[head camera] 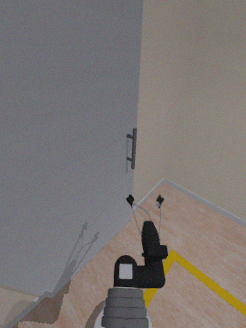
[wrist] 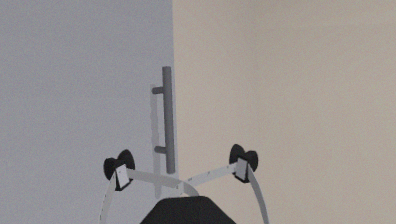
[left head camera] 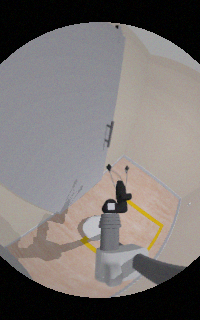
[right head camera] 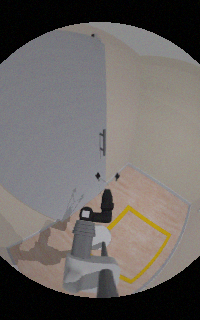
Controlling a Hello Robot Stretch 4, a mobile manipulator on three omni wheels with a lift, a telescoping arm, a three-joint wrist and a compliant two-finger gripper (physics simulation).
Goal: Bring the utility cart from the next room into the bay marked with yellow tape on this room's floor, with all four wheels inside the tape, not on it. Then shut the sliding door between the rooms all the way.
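Seen in the pictures: gripper, fingertip midpoint: (head camera: pixel 144 195) (wrist: pixel 182 159) (left head camera: pixel 117 164) (right head camera: pixel 107 172); robot's base, link origin: (left head camera: pixel 95 227) (right head camera: pixel 97 236).
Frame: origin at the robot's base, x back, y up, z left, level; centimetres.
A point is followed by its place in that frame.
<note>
The sliding door (head camera: pixel 65 125) @(x -58.5, y 134.1, z 25.5 cm) (left head camera: pixel 55 110) @(x -51.9, y 140.3, z 31.2 cm) (right head camera: pixel 55 120) @(x -58.3, y 140.5, z 25.6 cm) (wrist: pixel 75 90) @(x -70.0, y 115.5, z 15.4 cm) is a large grey panel on the left. Its dark bar handle (head camera: pixel 134 148) @(x -82.2, y 109.6, z -4.3 cm) (left head camera: pixel 109 134) @(x -82.2, y 108.3, z -3.5 cm) (right head camera: pixel 104 142) @(x -82.3, y 108.8, z -4.7 cm) (wrist: pixel 169 120) @(x -82.2, y 107.3, z -4.3 cm) stands upright near the door's right edge. My gripper (head camera: pixel 145 201) @(x -48.2, y 104.6, z -8.2 cm) (left head camera: pixel 118 168) @(x -48.2, y 104.6, z -8.2 cm) (right head camera: pixel 107 176) @(x -48.2, y 104.6, z -8.2 cm) (wrist: pixel 182 159) @(x -48.2, y 104.6, z -8.2 cm) is open and empty, apart from the handle, on the robot's side of it and lower in the head views. The yellow tape (head camera: pixel 207 281) @(x -30.4, y -2.7, z -78.8 cm) (left head camera: pixel 145 212) @(x -20.7, y -2.1, z -93.7 cm) (right head camera: pixel 149 220) @(x -23.7, y -2.3, z -90.7 cm) marks the bay on the floor to the right. The utility cart does not show in these views.
The beige wall (head camera: pixel 210 100) @(x -147.0, y 129.1, z -82.2 cm) (left head camera: pixel 160 110) @(x -140.1, y 138.8, z -90.0 cm) (right head camera: pixel 160 115) @(x -138.0, y 134.1, z -92.4 cm) (wrist: pixel 300 100) @(x -147.4, y 112.7, z -81.7 cm) meets the door side in a corner beyond the bay. A skirting board (head camera: pixel 200 200) @(x -123.3, y 1.1, z -107.2 cm) (right head camera: pixel 160 185) @(x -97.0, y -0.9, z -135.6 cm) runs along its foot. The robot's white round base (left head camera: pixel 91 227) @(x -0.3, y 18.7, z 7.1 cm) (right head camera: pixel 102 236) @(x -1.5, y 18.7, z -8.4 cm) stands beside the tape.
</note>
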